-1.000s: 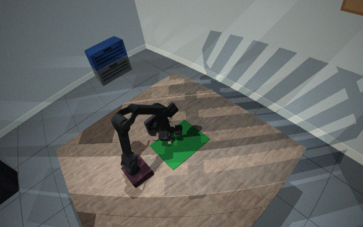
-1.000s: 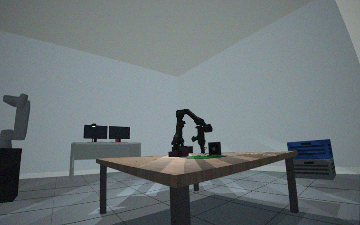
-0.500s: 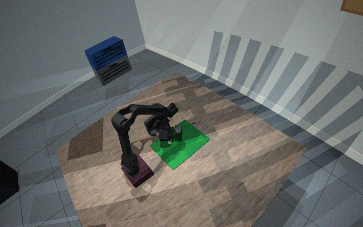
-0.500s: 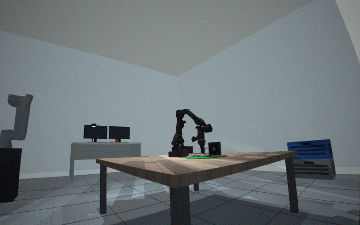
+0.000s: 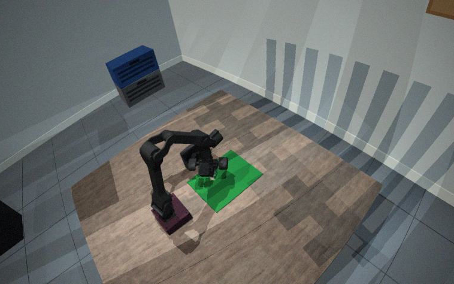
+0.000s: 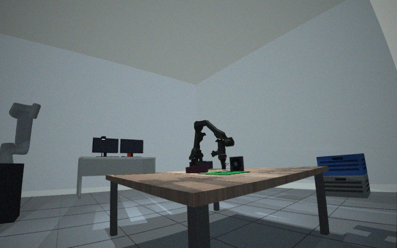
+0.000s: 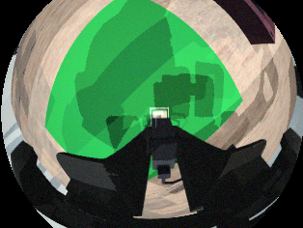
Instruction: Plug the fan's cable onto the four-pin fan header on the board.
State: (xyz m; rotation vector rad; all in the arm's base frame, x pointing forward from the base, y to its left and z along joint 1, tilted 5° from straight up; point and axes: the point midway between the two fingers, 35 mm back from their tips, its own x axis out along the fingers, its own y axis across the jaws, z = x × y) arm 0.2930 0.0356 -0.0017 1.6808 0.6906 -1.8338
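Now: gripper tip 50 mm above the green board, 40 mm to the left of it and 40 mm short of it. The rest, counted from my gripper tip: black fan 150 mm to the left, 20 mm above, 10 mm ahead; black plug 10 mm to the left, 10 mm ahead, 10 mm above.
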